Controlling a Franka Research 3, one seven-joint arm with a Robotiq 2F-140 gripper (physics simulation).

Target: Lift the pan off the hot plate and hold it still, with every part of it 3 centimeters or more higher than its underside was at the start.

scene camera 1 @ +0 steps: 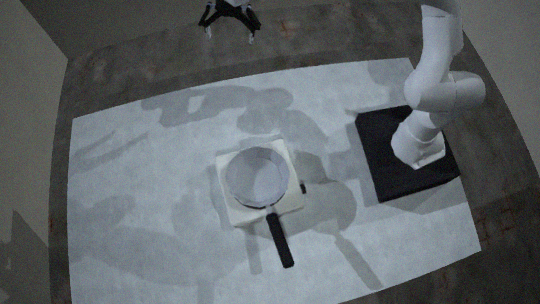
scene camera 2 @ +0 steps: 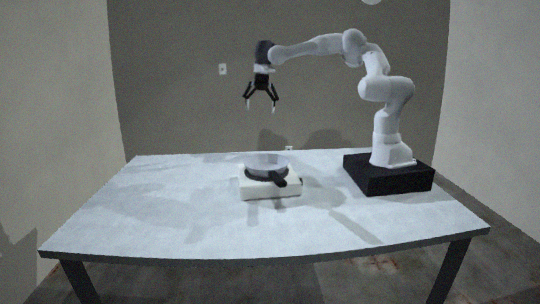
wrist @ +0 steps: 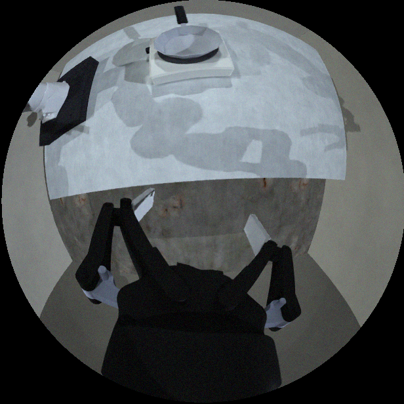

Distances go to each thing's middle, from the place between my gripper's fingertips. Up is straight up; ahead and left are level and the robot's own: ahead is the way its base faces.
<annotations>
My hand is 54 cm to the right of the grey pan (scene camera 1: 257, 176), 12 cm above it and 4 cm past it. From my hand the other things lie so: cream hot plate (scene camera 1: 240, 215) (45 cm to the left, 20 cm below, 4 cm behind).
</annotations>
